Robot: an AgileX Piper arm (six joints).
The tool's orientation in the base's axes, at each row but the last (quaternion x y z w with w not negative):
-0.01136 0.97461 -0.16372 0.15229
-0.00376 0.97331 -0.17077 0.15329
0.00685 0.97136 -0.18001 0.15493
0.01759 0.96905 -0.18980 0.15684
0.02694 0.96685 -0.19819 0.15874
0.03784 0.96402 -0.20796 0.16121
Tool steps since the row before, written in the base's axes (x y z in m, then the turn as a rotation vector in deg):
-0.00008 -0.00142 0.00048 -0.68 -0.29 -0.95
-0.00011 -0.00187 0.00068 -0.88 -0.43 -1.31
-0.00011 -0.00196 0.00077 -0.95 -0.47 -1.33
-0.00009 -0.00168 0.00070 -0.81 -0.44 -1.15
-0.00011 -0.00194 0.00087 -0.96 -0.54 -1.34
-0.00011 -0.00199 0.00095 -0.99 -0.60 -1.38
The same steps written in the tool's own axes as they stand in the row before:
0.00004 -0.00150 -0.00001 0.95 0.01 0.74
0.00001 -0.00199 -0.00002 1.25 -0.01 1.05
-0.00005 -0.00211 -0.00003 1.33 -0.04 1.06
-0.00009 -0.00182 -0.00001 1.14 -0.07 0.93
-0.00015 -0.00212 -0.00003 1.34 -0.11 1.09
-0.00022 -0.00220 -0.00003 1.38 -0.15 1.14

